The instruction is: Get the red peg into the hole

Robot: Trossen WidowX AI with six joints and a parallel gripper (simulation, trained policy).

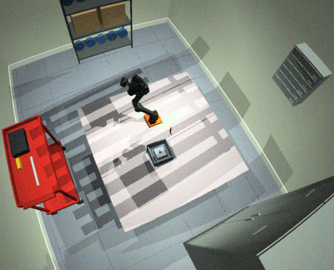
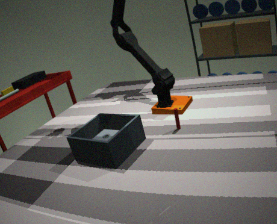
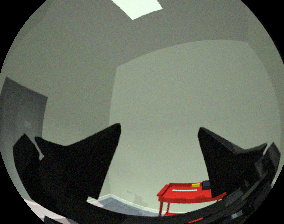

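My gripper tip is 70 cm above the red peg, 35 cm to the right of it and 19 cm short of it. The rest, counted from my gripper tip: pale plate: 70 cm below, 33 cm ahead, 13 cm to the left; then dark box: 72 cm below, 33 cm ahead, 13 cm to the left.
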